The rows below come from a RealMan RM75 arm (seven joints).
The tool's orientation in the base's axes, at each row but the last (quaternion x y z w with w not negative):
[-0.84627, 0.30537, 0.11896, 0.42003]
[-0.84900, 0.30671, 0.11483, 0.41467]
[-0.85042, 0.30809, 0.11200, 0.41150]
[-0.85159, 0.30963, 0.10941, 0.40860]
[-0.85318, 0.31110, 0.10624, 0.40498]
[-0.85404, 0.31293, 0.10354, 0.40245]
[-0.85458, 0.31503, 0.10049, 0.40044]
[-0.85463, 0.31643, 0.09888, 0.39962]
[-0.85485, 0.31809, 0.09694, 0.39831]
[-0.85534, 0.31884, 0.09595, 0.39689]
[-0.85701, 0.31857, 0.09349, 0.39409]
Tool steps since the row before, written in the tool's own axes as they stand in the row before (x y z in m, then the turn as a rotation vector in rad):
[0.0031, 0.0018, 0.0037, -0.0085, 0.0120, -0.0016]
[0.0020, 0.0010, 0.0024, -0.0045, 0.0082, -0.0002]
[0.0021, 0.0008, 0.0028, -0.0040, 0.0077, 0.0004]
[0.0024, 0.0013, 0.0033, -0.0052, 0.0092, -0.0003]
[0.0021, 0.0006, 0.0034, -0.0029, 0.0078, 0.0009]
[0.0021, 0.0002, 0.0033, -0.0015, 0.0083, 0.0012]
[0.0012, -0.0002, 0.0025, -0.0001, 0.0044, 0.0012]
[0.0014, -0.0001, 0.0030, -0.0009, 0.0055, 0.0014]
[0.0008, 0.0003, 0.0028, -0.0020, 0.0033, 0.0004]
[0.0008, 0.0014, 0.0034, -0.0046, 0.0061, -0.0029]
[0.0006, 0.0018, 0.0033, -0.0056, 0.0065, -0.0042]
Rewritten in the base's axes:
[0.0015, 0.0008, -0.0049, -0.0142, -0.0032, -0.0028]
[0.0011, 0.0005, -0.0030, -0.0086, -0.0021, -0.0030]
[0.0013, 0.0009, -0.0032, -0.0079, -0.0016, -0.0033]
[0.0013, 0.0009, -0.0040, -0.0098, -0.0023, -0.0033]
[0.0015, 0.0014, -0.0035, -0.0070, -0.0018, -0.0042]
[0.0018, 0.0014, -0.0032, -0.0062, -0.0024, -0.0053]
[0.0013, 0.0014, -0.0020, -0.0027, -0.0012, -0.0035]
[0.0014, 0.0016, -0.0025, -0.0040, -0.0012, -0.0040]
[0.0007, 0.0016, -0.0024, -0.0036, -0.0004, -0.0015]
[0.0001, 0.0015, -0.0035, -0.0076, -0.0029, 0.0001]
[-0.0003, 0.0013, -0.0036, -0.0088, -0.0036, 0.0011]

